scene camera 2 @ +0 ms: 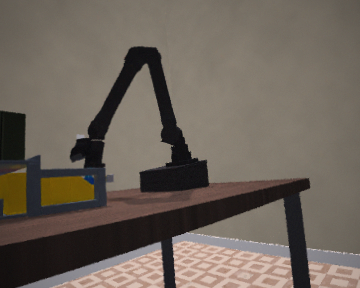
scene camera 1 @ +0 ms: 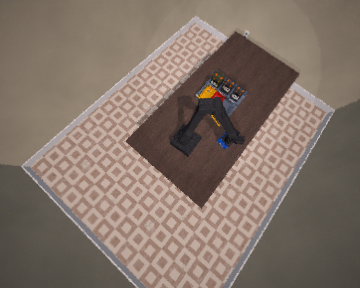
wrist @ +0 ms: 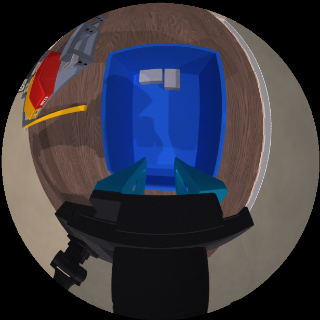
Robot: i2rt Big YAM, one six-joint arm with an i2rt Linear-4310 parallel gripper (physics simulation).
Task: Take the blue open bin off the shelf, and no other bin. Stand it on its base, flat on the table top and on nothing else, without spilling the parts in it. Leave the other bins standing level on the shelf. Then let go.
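Frame: origin at the arm's base, x left, y back, z up, level; metres.
Where they show: gripper, fingertip midpoint: (scene camera 1: 224, 140); arm's base at its link origin: (scene camera 2: 182, 164) (scene camera 1: 182, 139).
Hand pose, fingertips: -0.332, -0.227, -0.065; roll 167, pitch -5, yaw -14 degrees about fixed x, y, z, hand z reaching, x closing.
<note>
Each offset is from my fingertips to the top centre of the thing, as dx, dy, dz.
The blue open bin @[-0.014, -0.039, +0.038] (wrist: 165, 120) (scene camera 1: 222, 144) stands upright on the table top, apart from the shelf (scene camera 1: 231, 104) (scene camera 2: 34, 185). Two light grey blocks, one (wrist: 150, 76) beside the other (wrist: 172, 78), lie inside near its far wall. A small blue part shows behind the shelf in scene camera 2. My gripper (wrist: 160, 161) is partly open and empty, with a narrow gap between the teal fingertips. It is over the bin's near wall in the wrist view; contact cannot be told. The fingertips are hidden in both scene views.
The red bin @[+0.274, -0.326, +0.045] (wrist: 45, 80) (scene camera 1: 218, 95) and yellow bin @[+0.375, -0.343, +0.045] (wrist: 29, 111) (scene camera 1: 206, 92) are on the shelf, with dark bins @[+0.248, -0.421, +0.197] (scene camera 1: 227, 86) behind. A yellow strip (wrist: 60, 114) (scene camera 1: 215, 120) lies between shelf and blue bin. The table edge runs along the wrist view's right side.
</note>
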